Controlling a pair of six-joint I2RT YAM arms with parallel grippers.
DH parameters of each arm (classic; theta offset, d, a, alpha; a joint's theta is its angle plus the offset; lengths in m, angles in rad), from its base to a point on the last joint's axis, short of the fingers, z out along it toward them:
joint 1: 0 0.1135 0.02 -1.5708
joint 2: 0 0 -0.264 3.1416
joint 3: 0.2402 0 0.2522 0
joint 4: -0.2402 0 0.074 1.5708
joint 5: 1.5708 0 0 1.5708
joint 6: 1.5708 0.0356 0 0
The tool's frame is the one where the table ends.
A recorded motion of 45 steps. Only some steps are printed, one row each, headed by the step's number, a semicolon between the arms.
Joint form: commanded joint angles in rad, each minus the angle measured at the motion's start. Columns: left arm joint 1, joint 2, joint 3, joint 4, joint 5, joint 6; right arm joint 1, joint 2, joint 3, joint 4, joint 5, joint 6.
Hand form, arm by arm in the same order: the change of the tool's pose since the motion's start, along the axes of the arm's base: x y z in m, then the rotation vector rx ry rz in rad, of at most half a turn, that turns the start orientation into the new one. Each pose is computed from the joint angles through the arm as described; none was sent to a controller.
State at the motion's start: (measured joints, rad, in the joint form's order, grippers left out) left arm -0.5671 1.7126 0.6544 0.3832 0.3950 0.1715; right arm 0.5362 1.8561 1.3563 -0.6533 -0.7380 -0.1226
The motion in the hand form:
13: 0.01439 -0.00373 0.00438 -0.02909 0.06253 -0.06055; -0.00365 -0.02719 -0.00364 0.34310 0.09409 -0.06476
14: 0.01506 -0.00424 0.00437 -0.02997 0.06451 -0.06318; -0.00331 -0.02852 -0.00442 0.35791 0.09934 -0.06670
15: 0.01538 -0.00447 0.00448 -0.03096 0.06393 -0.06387; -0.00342 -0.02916 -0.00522 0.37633 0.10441 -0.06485
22: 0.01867 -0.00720 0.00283 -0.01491 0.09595 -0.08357; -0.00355 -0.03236 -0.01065 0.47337 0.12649 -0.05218
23: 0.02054 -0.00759 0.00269 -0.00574 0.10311 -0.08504; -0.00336 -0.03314 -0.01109 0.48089 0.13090 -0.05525
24: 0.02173 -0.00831 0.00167 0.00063 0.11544 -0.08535; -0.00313 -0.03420 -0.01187 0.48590 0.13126 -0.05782
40: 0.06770 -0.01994 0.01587 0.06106 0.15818 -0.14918; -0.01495 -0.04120 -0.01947 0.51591 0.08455 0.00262
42: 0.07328 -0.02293 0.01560 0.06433 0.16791 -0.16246; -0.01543 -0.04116 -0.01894 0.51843 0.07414 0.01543
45: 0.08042 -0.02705 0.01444 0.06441 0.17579 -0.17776; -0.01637 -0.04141 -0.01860 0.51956 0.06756 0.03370
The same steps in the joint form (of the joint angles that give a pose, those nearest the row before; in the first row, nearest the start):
13: 0.0240 0.0361 0.0834 -0.0899 0.1019 0.0110; -0.0782 -0.1058 -0.2419 0.4367 -0.3012 0.2781
14: 0.0240 0.0391 0.0876 -0.0925 0.1050 0.0115; -0.0826 -0.1071 -0.2526 0.4625 -0.3146 0.2949
15: 0.0240 0.0401 0.0890 -0.0919 0.1059 0.0115; -0.0848 -0.1088 -0.2655 0.4955 -0.3310 0.3147
22: 0.0236 0.0599 0.1219 -0.1471 0.1223 0.0254; -0.0963 -0.1104 -0.3395 0.7066 -0.4126 0.4390
23: 0.0255 0.0661 0.1350 -0.1679 0.1219 0.0322; -0.0988 -0.1106 -0.3467 0.7281 -0.4181 0.4561
24: 0.0256 0.0739 0.1452 -0.1843 0.1227 0.0325; -0.1018 -0.1104 -0.3532 0.7442 -0.4213 0.4650
40: 0.0654 0.1956 0.4232 -0.4653 0.1705 0.1499; -0.1075 -0.1380 -0.4252 0.7897 -0.4639 0.3930
42: 0.0664 0.2196 0.4604 -0.4950 0.1808 0.1618; -0.1070 -0.1395 -0.4229 0.7791 -0.4694 0.3716
45: 0.0669 0.2516 0.5046 -0.5208 0.1936 0.1735; -0.1070 -0.1412 -0.4177 0.7509 -0.4799 0.3376

